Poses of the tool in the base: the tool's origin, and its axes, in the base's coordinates. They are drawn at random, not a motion.
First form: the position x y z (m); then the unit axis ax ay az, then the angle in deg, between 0 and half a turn.
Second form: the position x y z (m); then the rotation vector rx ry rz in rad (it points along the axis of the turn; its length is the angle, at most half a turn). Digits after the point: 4 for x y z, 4 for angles.
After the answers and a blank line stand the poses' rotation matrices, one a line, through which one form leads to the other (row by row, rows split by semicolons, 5 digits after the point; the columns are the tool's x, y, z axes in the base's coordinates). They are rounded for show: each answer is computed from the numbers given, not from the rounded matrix.
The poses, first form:
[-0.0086 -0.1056 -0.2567 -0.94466 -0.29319 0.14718 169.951]
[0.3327 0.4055 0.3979 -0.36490 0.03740 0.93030 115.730]
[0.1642 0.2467 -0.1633 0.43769 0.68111 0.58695 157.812]
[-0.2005 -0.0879 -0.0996 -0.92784 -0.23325 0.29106 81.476]
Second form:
[-0.0086 -0.1056 -0.2567 -2.8020 -0.8697 0.4366]
[0.3327 0.4055 0.3979 -0.7370 0.0755 1.8791]
[0.1642 0.2467 -0.1633 1.2056 1.8760 1.6167]
[-0.2005 -0.0879 -0.0996 -1.3194 -0.3317 0.4139]

0.78641 0.52400 -0.32709; 0.57536 -0.81406 0.07919; -0.22478 -0.25047 -0.94167
-0.24318 -0.85763 -0.45314; 0.81849 -0.43212 0.37862; -0.52053 -0.27882 0.80704
-0.55699 0.35250 0.75200; 0.79582 -0.03248 0.60466; 0.23756 0.93525 -0.26244
0.88150 -0.10350 -0.46070; 0.47218 0.19456 0.85976; 0.00065 -0.97541 0.22038

